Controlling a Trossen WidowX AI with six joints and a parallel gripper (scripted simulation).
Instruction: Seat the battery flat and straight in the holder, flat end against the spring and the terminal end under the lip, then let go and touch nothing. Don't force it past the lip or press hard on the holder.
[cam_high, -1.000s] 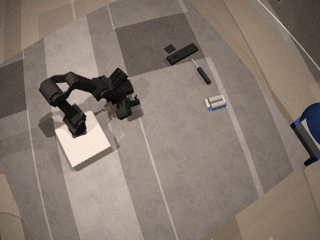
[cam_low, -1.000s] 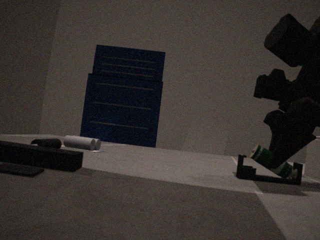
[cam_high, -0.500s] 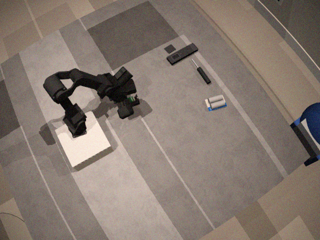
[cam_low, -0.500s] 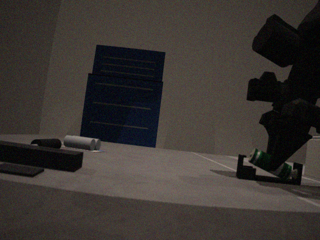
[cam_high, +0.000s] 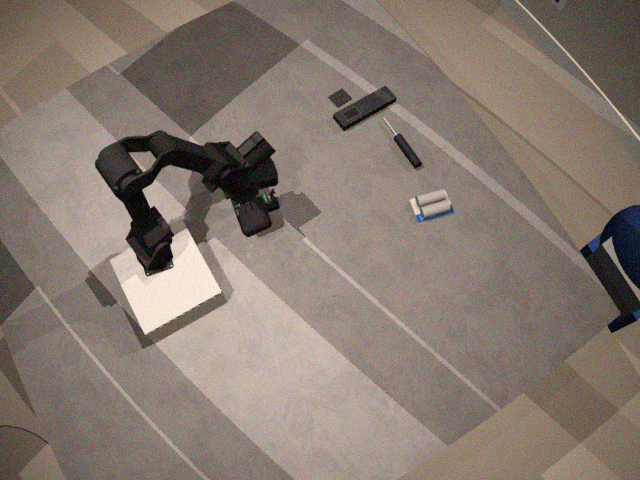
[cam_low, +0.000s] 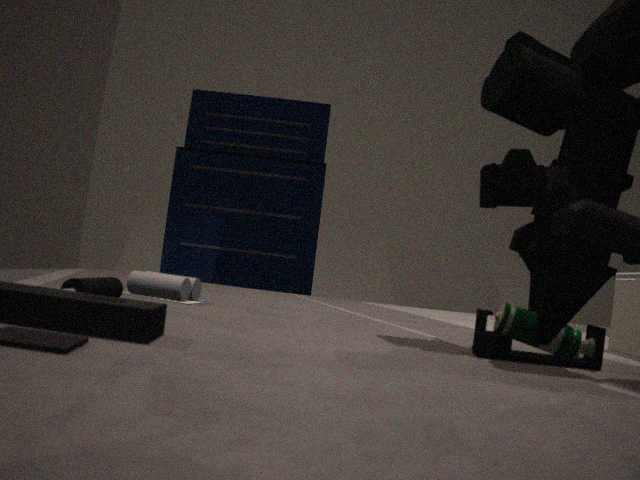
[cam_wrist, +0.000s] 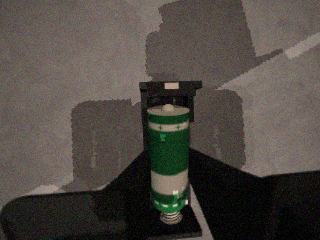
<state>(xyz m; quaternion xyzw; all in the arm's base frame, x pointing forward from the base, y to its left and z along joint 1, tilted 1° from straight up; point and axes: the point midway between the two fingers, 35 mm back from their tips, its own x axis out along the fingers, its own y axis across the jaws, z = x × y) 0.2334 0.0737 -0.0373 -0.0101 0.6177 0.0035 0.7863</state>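
The battery lies 10 mm above my gripper tip. The rest, counted from my gripper tip: black remote 330 mm ahead, 160 mm to the left; small dark square 280 mm ahead, 220 mm to the left, 10 mm below; screwdriver 370 mm ahead, 50 mm to the left.
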